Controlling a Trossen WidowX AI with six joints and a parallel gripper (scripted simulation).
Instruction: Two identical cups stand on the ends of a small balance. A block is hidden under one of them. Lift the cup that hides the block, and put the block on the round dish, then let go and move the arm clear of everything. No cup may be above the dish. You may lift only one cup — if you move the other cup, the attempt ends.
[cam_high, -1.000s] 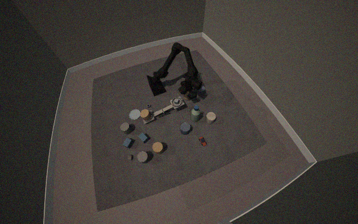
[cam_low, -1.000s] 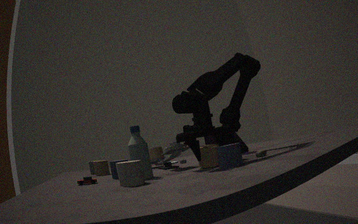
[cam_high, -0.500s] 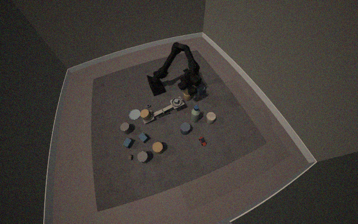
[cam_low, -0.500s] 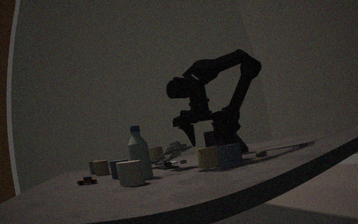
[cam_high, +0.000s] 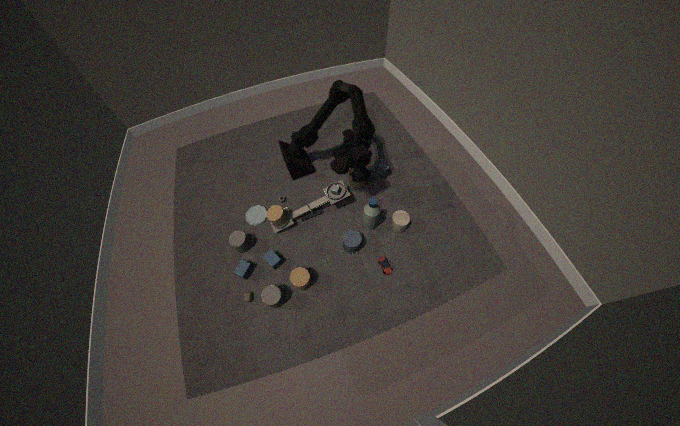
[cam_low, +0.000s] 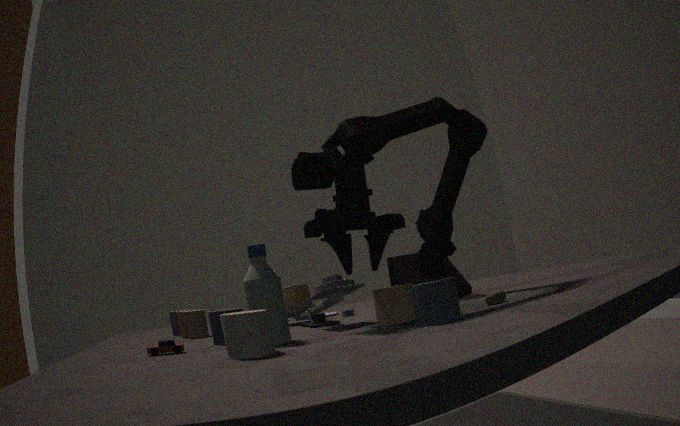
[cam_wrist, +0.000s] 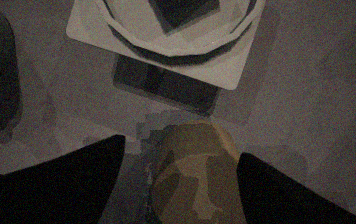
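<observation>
Now: gripper tip 43 cm to the left of the pale blue round dish, 10 cm above it and 6 cm past it. Round my gripper tip: red toy car (38 cm ahead, 9 cm below, 3 cm to the right).
</observation>
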